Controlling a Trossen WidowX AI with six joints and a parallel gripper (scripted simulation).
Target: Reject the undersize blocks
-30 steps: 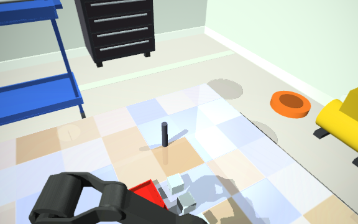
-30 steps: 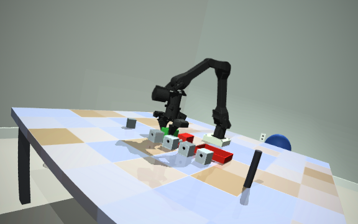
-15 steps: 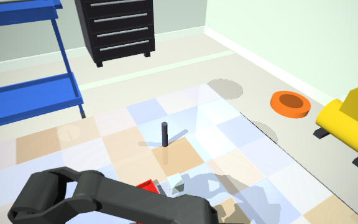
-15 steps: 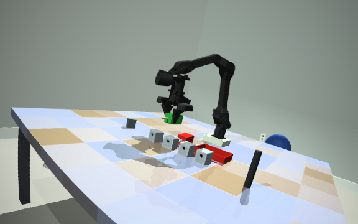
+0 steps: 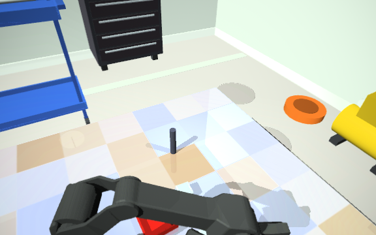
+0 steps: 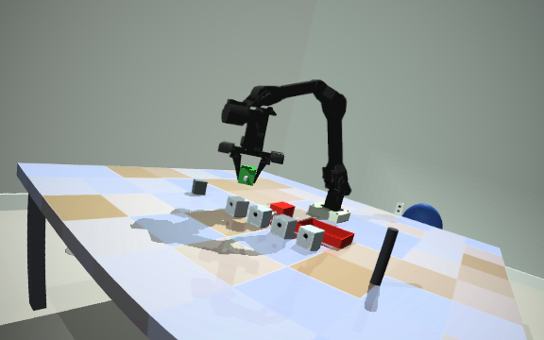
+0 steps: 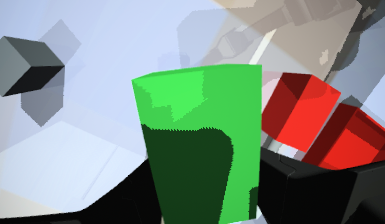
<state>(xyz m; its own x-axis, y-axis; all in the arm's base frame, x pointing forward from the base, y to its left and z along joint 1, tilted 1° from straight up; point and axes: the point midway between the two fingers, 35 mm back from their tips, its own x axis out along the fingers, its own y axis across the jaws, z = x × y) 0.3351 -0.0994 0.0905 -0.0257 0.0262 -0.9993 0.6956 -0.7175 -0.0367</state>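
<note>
Right now the green GO gauge is 10 mm ahead of my gripper tip, 10 mm to the left of it and 20 mm above it. Round my gripper tip: red reject tray (100 mm behind, 240 mm to the left, 80 mm below).
</note>
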